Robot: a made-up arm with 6 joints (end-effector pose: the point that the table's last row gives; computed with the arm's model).
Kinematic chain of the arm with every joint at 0, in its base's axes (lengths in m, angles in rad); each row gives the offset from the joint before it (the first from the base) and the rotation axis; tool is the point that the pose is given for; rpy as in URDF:
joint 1: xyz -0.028 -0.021 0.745 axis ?
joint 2: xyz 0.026 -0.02 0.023 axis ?
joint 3: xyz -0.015 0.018 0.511 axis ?
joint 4: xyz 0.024 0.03 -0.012 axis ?
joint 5: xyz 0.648 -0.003 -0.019 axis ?
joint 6: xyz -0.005 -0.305 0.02 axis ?
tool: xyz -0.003 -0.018 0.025 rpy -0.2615 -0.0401 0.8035
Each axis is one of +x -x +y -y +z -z.
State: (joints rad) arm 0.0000 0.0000 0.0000 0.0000 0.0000 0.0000
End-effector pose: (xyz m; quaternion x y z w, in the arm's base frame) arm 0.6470 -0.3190 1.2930 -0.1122 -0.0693 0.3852 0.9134
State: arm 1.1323 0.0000 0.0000 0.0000 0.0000 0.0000
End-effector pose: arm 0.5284 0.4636 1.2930 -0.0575 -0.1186 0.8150 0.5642
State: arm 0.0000 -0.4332 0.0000 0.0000 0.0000 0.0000
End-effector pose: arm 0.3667 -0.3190 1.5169 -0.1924 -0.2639 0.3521 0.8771
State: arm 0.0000 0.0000 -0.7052 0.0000 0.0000 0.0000
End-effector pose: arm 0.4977 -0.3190 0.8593 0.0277 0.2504 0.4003 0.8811
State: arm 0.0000 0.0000 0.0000 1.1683 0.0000 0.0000
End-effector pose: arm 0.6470 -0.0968 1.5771 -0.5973 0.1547 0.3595 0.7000
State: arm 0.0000 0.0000 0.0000 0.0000 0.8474 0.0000
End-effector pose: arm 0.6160 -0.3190 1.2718 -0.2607 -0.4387 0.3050 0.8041
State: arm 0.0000 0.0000 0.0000 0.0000 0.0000 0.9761
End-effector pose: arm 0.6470 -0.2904 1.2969 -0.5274 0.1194 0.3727 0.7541
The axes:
joint 1: +z
joint 2: +y
joint 3: -y
joint 4: -x
joint 5: -y
joint 6: -x

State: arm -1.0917 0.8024 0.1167 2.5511 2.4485 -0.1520
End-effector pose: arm 0.6846 -0.8063 0.8905 -0.1388 -0.2245 0.9151 0.3048
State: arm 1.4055 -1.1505 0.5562 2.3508 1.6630 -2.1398
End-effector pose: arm -0.3855 -0.7422 1.6062 -0.3871 -0.4454 0.8073 0.0060
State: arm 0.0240 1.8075 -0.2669 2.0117 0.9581 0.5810
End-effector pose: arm 0.4253 0.1532 -0.0139 -0.1328 -0.0360 0.9904 0.0135
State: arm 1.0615 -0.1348 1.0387 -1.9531 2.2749 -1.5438
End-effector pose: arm 0.0565 0.4940 1.7744 -0.5724 0.5689 0.4889 0.3312
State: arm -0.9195 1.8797 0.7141 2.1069 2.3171 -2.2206
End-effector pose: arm 0.7380 -0.7388 0.1044 0.7700 0.0090 0.6085 0.1920
